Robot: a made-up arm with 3 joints. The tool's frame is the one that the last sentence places.
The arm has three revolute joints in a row. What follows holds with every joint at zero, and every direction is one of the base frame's. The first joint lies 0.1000 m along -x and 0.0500 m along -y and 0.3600 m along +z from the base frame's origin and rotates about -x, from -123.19 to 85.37 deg. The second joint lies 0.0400 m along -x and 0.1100 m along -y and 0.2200 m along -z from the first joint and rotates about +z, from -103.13 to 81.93 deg. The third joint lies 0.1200 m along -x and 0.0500 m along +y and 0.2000 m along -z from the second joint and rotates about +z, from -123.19 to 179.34 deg. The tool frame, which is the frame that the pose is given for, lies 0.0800 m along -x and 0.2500 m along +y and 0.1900 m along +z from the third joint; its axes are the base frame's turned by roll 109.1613, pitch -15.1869 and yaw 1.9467 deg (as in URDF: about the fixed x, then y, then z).
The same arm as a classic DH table. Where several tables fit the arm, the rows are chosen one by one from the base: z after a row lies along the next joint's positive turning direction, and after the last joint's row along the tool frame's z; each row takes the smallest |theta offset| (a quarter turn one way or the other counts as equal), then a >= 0, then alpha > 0; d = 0 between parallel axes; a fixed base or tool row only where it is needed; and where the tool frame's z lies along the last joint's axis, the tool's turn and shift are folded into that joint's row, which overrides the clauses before.
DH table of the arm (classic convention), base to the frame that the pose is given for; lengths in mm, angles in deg. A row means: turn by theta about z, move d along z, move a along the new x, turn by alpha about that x. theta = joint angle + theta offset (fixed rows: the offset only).
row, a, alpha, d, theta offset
base (fixed), 50, 90, 360, -90
joint 1, 110, -90, 140, 0
joint 2, -130, 0, 0, 67.38
joint 3, -48.3, 108.47, -316.2, 29.77
tool (fixed), 0, 0, -272, 16.03
Joint limits (deg, base to tool): -123.19..85.37 -103.13..81.93 -123.19..179.34

